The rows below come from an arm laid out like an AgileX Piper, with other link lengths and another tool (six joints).
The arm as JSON. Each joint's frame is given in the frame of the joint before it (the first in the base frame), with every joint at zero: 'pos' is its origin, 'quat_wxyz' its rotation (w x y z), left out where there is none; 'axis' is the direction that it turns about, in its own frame. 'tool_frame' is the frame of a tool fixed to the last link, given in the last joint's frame.
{
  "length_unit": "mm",
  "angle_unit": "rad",
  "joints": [
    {
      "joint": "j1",
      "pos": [
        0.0,
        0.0,
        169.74
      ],
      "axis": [
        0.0,
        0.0,
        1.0
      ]
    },
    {
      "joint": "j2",
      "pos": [
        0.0,
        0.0,
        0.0
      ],
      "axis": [
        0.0,
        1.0,
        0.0
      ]
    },
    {
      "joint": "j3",
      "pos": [
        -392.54,
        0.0,
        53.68
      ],
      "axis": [
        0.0,
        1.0,
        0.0
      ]
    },
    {
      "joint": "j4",
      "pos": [
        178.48,
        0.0,
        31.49
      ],
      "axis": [
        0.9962,
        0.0,
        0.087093
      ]
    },
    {
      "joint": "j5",
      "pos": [
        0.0,
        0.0,
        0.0
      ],
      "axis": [
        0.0,
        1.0,
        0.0
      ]
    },
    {
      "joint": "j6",
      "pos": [
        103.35,
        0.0,
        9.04
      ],
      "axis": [
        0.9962,
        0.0,
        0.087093
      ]
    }
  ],
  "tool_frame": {
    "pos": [
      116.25,
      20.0,
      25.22
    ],
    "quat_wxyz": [
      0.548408,
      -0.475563,
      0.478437,
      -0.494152
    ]
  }
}
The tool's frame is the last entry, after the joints.
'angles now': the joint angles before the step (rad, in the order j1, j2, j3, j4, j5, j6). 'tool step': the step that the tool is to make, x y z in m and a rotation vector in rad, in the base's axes. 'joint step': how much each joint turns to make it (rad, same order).
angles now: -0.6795, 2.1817, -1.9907, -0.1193, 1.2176, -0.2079
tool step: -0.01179, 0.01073, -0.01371, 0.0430, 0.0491, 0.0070
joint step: -0.0001, -0.0046, 0.0663, 0.0044, 0.0026, -0.0082
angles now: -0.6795, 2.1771, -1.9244, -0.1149, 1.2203, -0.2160
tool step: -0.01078, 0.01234, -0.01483, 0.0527, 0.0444, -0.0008
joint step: 0.0000, 0.0000, 0.0661, 0.0137, 0.0013, -0.0021
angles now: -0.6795, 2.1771, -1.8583, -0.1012, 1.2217, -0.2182
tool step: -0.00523, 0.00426, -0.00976, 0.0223, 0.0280, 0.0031
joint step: 0.0000, 0.0077, 0.0289, 0.0000, -0.0011, -0.0031
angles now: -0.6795, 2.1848, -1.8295, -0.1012, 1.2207, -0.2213
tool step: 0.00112, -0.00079, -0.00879, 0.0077, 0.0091, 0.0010
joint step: 0.0000, 0.0166, 0.0056, 0.0000, -0.0103, 0.0000
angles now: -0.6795, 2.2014, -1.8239, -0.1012, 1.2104, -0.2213
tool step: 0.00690, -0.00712, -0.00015, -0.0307, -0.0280, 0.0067
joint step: 0.0000, 0.0031, -0.0001, -0.0080, -0.0443, 0.0000
